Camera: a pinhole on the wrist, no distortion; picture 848 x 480 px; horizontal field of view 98.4 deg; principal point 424.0 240.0 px. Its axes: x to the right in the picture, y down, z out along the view. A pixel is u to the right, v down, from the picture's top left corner.
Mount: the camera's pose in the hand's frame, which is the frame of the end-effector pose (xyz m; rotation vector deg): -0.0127 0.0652 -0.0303 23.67 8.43 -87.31
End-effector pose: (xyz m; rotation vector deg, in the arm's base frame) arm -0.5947 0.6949 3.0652 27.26 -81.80 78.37
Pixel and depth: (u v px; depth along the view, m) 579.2 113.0 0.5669
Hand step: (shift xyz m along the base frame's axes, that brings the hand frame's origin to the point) 0.2544 -0.5344 0.0036
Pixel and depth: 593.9 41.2 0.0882
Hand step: 0.0181 -0.0528 -0.0538
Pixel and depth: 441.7 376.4 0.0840
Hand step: -0.0489 -0.0354 -0.0003
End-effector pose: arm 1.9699 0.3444 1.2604 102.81 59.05 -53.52
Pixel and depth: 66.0 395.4 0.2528
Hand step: 0.1450 -0.3324 -0.0848
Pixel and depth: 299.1 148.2 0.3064
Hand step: -0.0559 -0.3078 0.0425
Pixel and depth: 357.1 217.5 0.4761
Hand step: -0.1467 -0.4234 -0.0562
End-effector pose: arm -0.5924 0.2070 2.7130 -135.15 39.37 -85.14
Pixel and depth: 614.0 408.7 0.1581
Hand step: 0.1199 0.0352 0.0171
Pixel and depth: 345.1 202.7 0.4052
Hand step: 0.2837 0.0517 -0.2581
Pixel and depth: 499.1 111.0 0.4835
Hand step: 0.2737 0.2915 -0.2587
